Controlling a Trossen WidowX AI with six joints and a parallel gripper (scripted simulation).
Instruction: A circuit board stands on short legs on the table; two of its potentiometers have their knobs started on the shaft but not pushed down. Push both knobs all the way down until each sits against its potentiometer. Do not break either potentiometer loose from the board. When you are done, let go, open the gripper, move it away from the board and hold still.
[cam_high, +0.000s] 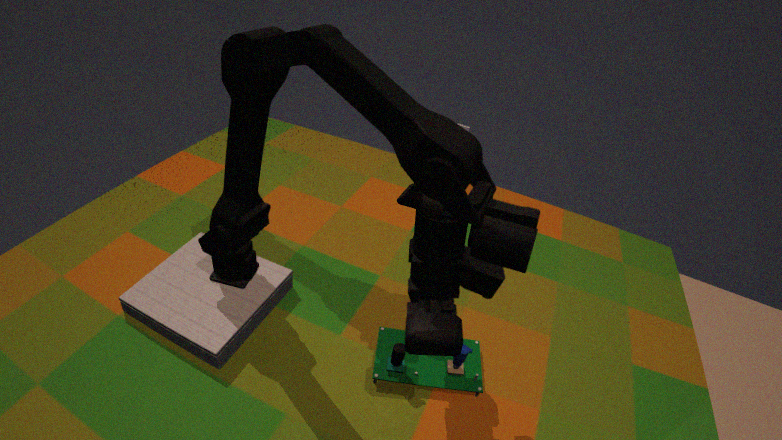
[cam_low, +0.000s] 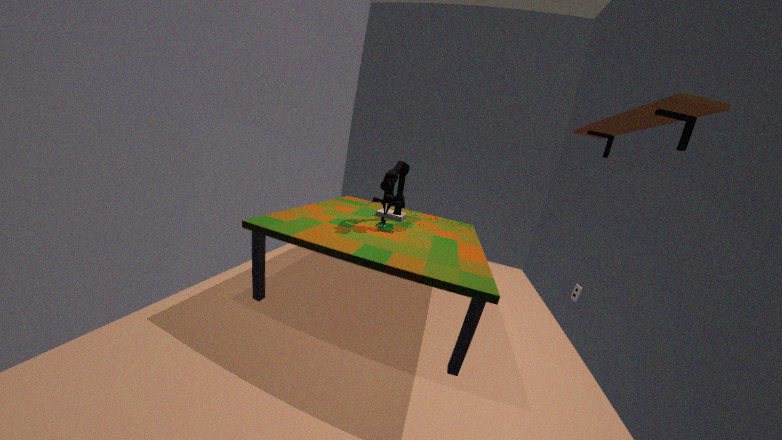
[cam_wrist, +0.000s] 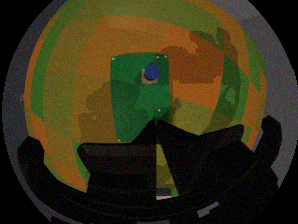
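Now: gripper tip 40 mm above the black knob, 30 mm past it and 10 mm to the left of it. Round my gripper tip: blue knob 60 mm ahead, 30 mm below, 10 mm to the left.
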